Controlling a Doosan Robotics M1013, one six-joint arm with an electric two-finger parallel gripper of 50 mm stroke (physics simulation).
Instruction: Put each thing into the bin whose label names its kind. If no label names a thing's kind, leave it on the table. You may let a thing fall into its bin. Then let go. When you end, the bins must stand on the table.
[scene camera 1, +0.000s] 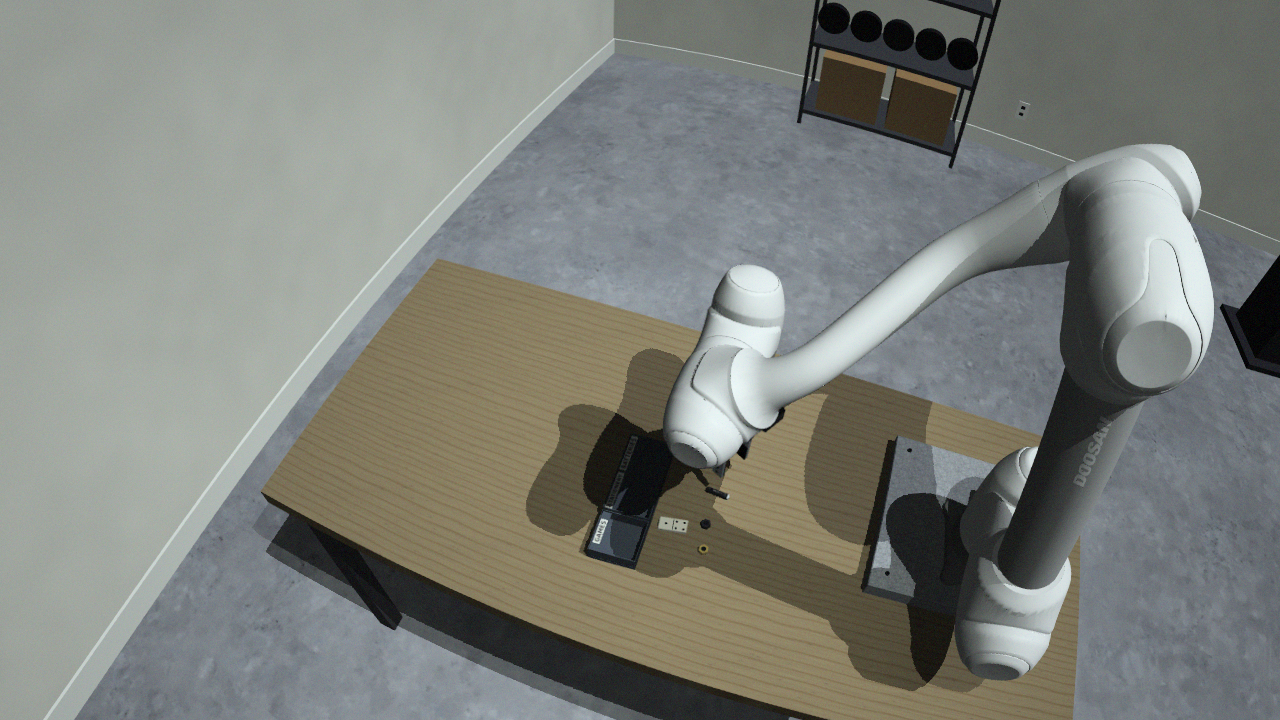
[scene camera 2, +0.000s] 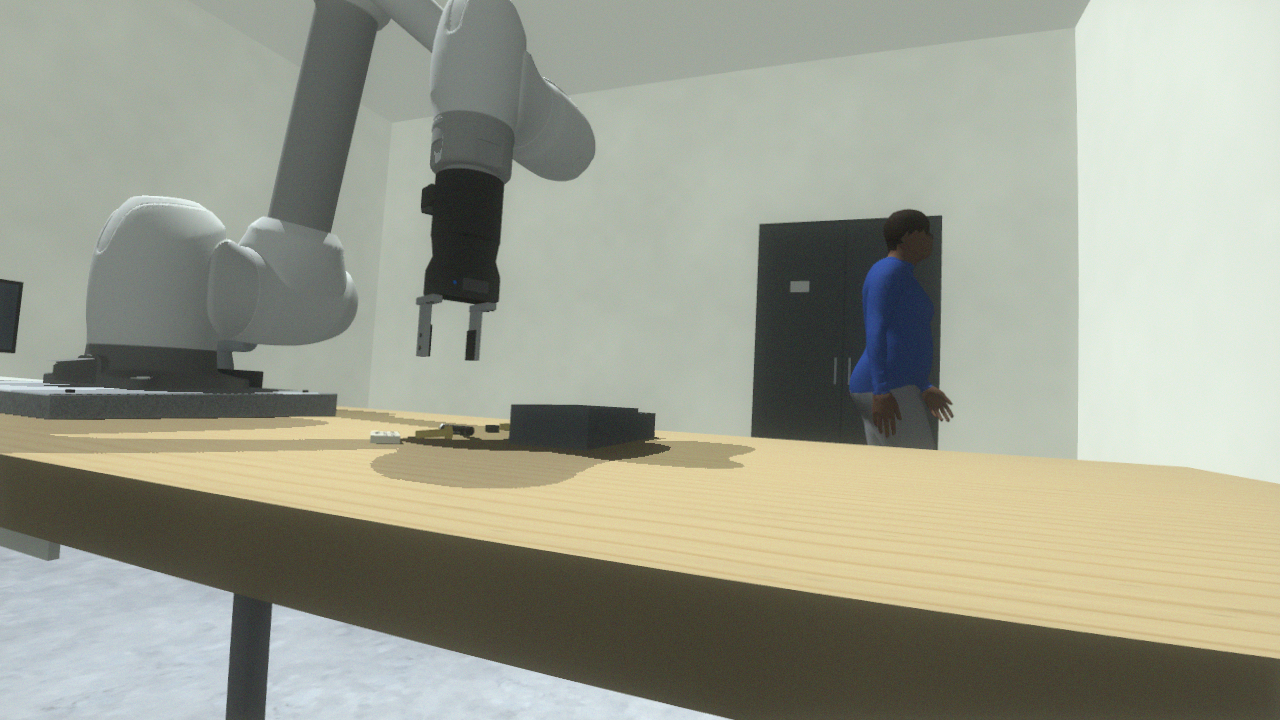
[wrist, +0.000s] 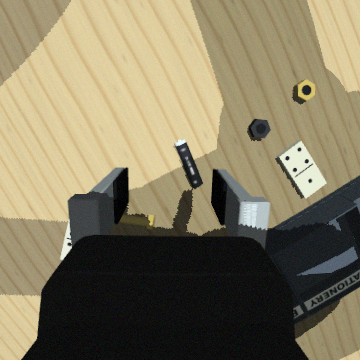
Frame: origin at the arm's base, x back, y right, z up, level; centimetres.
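Seen in the pictures: gripper, between the fingertips: (scene camera 1: 729, 463) (scene camera 2: 448, 358) (wrist: 169, 185); arm's base, origin of its link: (scene camera 2: 152, 385).
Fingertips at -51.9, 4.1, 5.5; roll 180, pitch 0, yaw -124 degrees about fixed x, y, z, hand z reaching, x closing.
Pixels of each thing's top centre, then the offset from my fingertips to it, as dx, dy, dz. Level surfaces: height alone.
- small black battery, centre of its top: (wrist: 188, 163) (scene camera 2: 456, 425) (scene camera 1: 718, 491) -0.8, -1.4, -7.5
- brass bolt, centre of its top: (wrist: 133, 222) (scene camera 2: 434, 425) -2.7, +5.7, -7.2
- white domino, centre of its top: (wrist: 303, 169) (scene camera 1: 673, 524) -7.2, -10.0, -7.8
- black hex nut, centre of its top: (wrist: 260, 128) (scene camera 2: 492, 425) (scene camera 1: 705, 523) -1.6, -8.3, -7.7
- brass nut, centre of its top: (wrist: 306, 89) (scene camera 1: 703, 548) -0.9, -13.5, -7.7
- wooden table, height of its surface: dz -8.6
My gripper (scene camera 2: 447, 358) (wrist: 169, 185) is open and empty, above the table. Beyond its fingertips in the wrist view lies a small black battery (scene camera 1: 717, 493) (wrist: 189, 165) with a silver end. A brass bolt (wrist: 137, 220) lies near the left finger, partly hidden. A white domino (scene camera 1: 673, 524) (wrist: 301, 170) lies beside the joined dark bins (scene camera 1: 611, 559) (scene camera 2: 554, 425) (wrist: 345, 196); another domino (scene camera 2: 385, 437) (wrist: 66, 242) is mostly hidden in the wrist view. A black hex nut (scene camera 1: 705, 524) (wrist: 259, 129) and a brass nut (wrist: 312, 89) lie apart. Labels read GAMES, STATIONERY and, in shadow, apparently BATTERIES.
The bins stand on the wooden table (scene camera 1: 402, 402) (scene camera 2: 895, 528). The arm's grey base plate (scene camera 1: 913, 456) (scene camera 2: 179, 406) is at the table's other end. A person in blue (scene camera 2: 895, 313) stands beyond the table near dark doors (scene camera 2: 796, 331). A shelf rack stands at the far wall.
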